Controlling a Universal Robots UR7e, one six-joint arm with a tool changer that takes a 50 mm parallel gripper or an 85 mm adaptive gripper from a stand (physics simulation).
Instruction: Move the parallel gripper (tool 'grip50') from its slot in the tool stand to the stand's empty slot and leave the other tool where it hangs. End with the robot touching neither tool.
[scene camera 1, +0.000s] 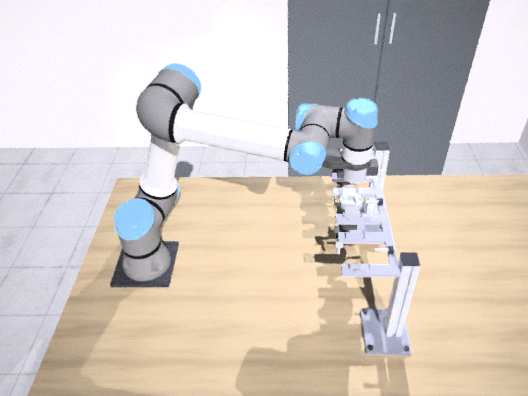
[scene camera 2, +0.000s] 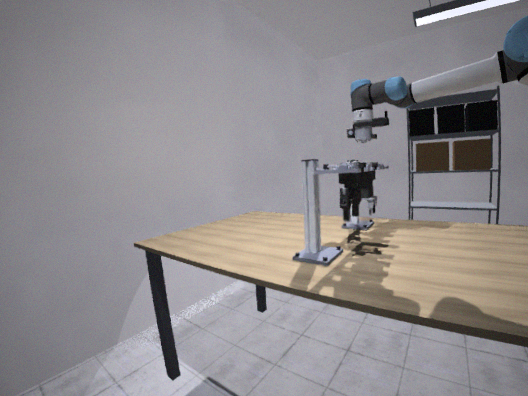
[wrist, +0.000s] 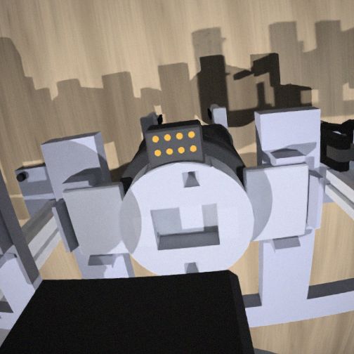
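Seen in the pictures: hand at its tool point: (scene camera 2: 363, 140); arm's base at its link origin: (scene camera 1: 147, 262).
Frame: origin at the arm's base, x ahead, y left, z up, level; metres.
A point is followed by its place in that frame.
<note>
The parallel gripper (scene camera 2: 371, 205) (wrist: 185, 118) hangs upright in the stand's middle slot; in the wrist view its two light fingers stand apart. Its round pale coupling plate (scene camera 1: 350, 196) @(y 0.043, x 0.634, z 0.286 m) (wrist: 187, 217) rests between two slot arms, with gold contacts (wrist: 174, 143) at its edge. The robot's bare flange (scene camera 1: 355, 172) @(y -0.002, x 0.635, z 0.409 m) (scene camera 2: 363, 133) @(y 0.058, x 0.627, z 0.393 m) is above this plate, with a visible gap in scene view 2. The adaptive gripper (scene camera 2: 345, 201) hangs in the neighbouring slot; its dark part (wrist: 337, 145) shows at the wrist view's right edge. The empty slot's arm (scene camera 1: 371, 271) @(y -0.212, x 0.677, z 0.270 m) is at the near end.
The tool stand has a near post (scene camera 1: 401, 300) @(y -0.206, x 0.766, z 0.155 m) and a far post (scene camera 1: 382, 167) @(y 0.246, x 0.745, z 0.234 m) (scene camera 2: 311, 207) @(y 0.285, x 0.727, z 0.154 m) on bolted feet. The wrist camera housing (wrist: 135, 315) covers the bottom of its view. A grey cabinet (scene camera 1: 335, 60) and a shelf rack (scene camera 2: 499, 185) stand beyond the table (scene camera 1: 240, 310) @(y -0.153, x 0.327, z -0.012 m) (scene camera 2: 210, 240) @(y 0.327, x 1.213, z -0.012 m).
</note>
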